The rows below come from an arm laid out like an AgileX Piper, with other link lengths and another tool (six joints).
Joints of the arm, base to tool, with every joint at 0 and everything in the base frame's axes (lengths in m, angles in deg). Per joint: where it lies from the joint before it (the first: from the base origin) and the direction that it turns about. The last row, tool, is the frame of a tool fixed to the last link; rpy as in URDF.
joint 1: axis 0 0 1 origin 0 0 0.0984
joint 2: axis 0 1 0 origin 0 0 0
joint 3: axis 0 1 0 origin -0.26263 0 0.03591
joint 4: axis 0.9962 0 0.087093 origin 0.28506 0 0.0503
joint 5: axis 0 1 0 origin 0 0 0
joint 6: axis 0.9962 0 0.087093 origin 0.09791 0 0.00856
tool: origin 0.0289 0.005 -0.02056 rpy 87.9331 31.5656 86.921
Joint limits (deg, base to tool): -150..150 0..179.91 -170..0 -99.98..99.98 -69.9..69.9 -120..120
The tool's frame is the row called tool.
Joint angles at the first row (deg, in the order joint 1, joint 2, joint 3, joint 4, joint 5, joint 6):
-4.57 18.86 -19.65 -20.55 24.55 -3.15
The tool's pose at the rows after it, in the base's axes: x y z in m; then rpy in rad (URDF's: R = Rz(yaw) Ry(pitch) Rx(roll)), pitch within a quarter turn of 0, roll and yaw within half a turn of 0:
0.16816, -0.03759, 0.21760, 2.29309, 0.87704, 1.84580
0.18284, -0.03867, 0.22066, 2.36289, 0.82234, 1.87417
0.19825, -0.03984, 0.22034, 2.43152, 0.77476, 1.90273
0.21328, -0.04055, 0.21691, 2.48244, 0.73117, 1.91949
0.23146, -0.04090, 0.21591, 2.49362, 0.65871, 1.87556
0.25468, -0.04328, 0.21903, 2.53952, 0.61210, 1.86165
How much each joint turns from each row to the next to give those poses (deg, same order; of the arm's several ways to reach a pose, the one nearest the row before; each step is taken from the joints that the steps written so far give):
0.00 7.37 -4.70 -0.01 3.39 0.62
0.00 6.53 -3.78 0.00 1.29 2.19
0.00 6.26 -3.35 0.01 1.04 1.70
0.00 5.58 -2.64 0.00 0.34 1.71
-0.11 6.05 -3.61 0.00 0.52 4.57
0.00 7.27 -5.72 -0.26 2.05 2.71

